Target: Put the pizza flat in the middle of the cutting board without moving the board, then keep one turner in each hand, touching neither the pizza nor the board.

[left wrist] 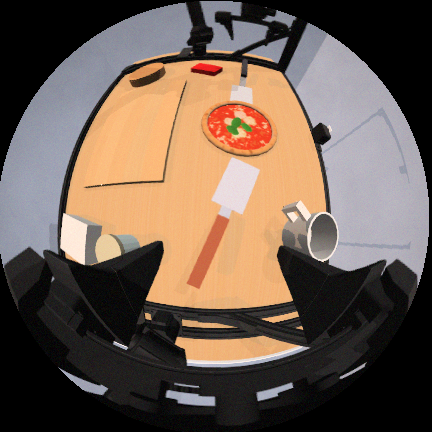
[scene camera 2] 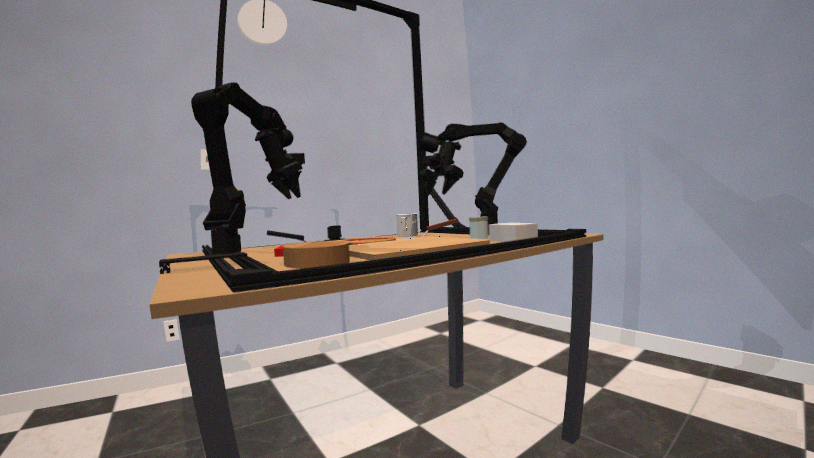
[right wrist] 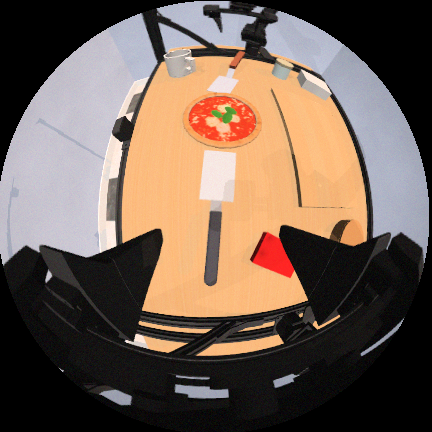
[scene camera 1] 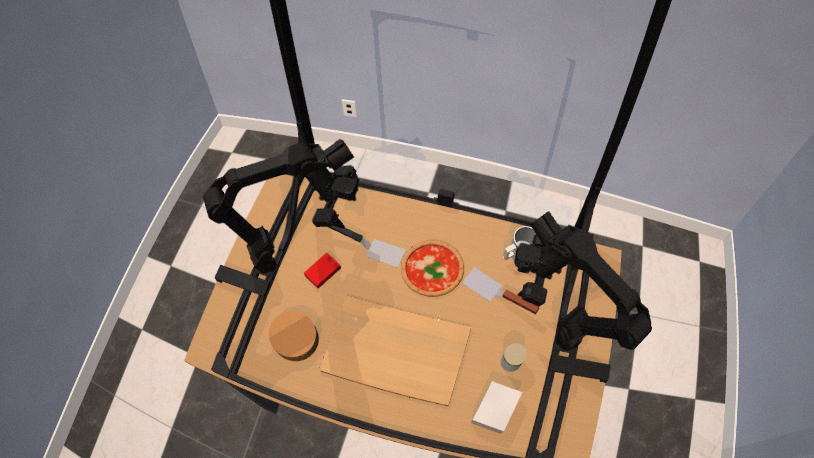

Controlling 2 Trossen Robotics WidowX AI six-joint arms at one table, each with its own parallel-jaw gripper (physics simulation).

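Observation:
The pizza (scene camera 1: 432, 267) (left wrist: 240, 127) (right wrist: 222, 119) lies flat on the table, beyond the long edge of the bare cutting board (scene camera 1: 398, 353) (left wrist: 125, 135) (right wrist: 330, 160). A black-handled turner (scene camera 1: 385, 252) (right wrist: 217, 175) and a brown-handled turner (scene camera 1: 482, 283) (left wrist: 236, 185) lie on opposite sides of the pizza, blades close to its rim. In scene camera 2 their handles slope up off the table. My right gripper (scene camera 2: 294, 195) (right wrist: 222, 232) is open and empty above the black handle. My left gripper (left wrist: 222, 250) is open and empty above the brown handle.
A red block (scene camera 1: 322, 270) (right wrist: 272, 255) lies near the black-handled turner. A round wooden block (scene camera 1: 292, 334) stands left of the board. A mug (scene camera 1: 522, 239) (left wrist: 320, 236), a lidded jar (scene camera 1: 514, 356) and a white box (scene camera 1: 496, 406) stand at the right in scene camera 1.

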